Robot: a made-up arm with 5 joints. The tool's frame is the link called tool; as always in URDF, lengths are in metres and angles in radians. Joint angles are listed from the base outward.
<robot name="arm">
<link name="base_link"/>
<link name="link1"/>
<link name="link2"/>
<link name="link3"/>
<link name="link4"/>
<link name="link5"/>
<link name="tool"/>
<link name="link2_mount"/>
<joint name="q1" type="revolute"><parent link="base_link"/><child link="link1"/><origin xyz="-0.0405 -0.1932 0.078"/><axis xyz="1 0 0"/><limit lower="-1.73" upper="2.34"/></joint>
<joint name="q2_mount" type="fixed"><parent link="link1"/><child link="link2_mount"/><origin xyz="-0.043 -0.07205 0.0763"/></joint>
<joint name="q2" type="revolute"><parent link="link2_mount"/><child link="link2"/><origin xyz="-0.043 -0.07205 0.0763"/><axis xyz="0 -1 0"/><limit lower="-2.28" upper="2.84"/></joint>
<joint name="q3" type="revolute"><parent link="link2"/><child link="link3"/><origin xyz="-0.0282 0.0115 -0.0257"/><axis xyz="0 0 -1"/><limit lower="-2.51" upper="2.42"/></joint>
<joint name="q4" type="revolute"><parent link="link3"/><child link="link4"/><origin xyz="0.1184 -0.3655 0.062"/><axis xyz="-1 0 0"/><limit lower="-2.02" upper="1.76"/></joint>
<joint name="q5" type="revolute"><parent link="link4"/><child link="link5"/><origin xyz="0.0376 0.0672 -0.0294"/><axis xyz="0 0 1"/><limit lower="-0.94" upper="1.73"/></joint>
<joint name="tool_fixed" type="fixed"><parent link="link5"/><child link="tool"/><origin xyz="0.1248 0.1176 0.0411" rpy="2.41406 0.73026 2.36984"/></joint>
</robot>
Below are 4 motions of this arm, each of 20 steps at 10 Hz.
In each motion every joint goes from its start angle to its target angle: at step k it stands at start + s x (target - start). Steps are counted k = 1, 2, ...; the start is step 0. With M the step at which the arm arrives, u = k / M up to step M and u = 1 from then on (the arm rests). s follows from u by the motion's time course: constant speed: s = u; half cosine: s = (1 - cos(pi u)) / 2; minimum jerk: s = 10 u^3 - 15 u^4 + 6 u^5.
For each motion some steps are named. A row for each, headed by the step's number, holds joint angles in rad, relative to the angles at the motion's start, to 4 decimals.
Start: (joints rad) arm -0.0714 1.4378 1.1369 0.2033 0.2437
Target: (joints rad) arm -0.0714 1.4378 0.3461 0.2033 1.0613
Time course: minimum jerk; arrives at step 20
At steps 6, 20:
6: 0.0000 0.0000 -0.1290 0.0000 0.1333
20: 0.0000 0.0000 -0.7908 0.0000 0.8176

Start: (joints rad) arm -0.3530 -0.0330 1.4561 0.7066 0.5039
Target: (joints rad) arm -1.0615 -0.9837 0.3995 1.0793 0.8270
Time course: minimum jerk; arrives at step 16
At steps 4, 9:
4: -0.0733 -0.0984 -0.1094 0.0386 0.0334
9: -0.4364 -0.5856 -0.6508 0.2296 0.1990

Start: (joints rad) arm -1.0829 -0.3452 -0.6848 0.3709 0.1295
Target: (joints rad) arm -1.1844 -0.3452 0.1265 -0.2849 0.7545
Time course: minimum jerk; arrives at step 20
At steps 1, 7, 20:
1: -0.0001 0.0000 0.0009 -0.0008 0.0007
7: -0.0239 0.0000 0.1908 -0.1542 0.1470
20: -0.1015 0.0000 0.8113 -0.6558 0.6250

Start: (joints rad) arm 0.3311 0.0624 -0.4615 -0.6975 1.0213
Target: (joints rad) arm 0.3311 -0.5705 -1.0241 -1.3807 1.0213
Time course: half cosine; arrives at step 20
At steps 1, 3, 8, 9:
1: 0.0000 -0.0039 -0.0035 -0.0042 0.0000
3: 0.0000 -0.0345 -0.0307 -0.0372 0.0000
8: 0.0000 -0.2187 -0.1944 -0.2360 0.0000
9: 0.0000 -0.2669 -0.2373 -0.2882 0.0000

